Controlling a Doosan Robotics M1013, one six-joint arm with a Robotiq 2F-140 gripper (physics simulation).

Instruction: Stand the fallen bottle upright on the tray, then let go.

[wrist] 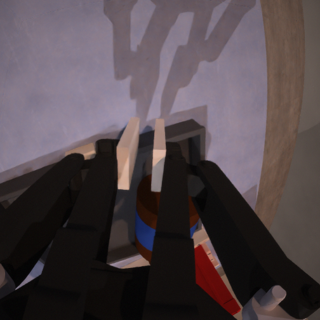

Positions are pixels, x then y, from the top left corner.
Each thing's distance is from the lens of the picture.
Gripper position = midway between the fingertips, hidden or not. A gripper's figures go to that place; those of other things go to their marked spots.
my gripper (146,133): 0.19 m
brown bottle (147,202): 0.21 m
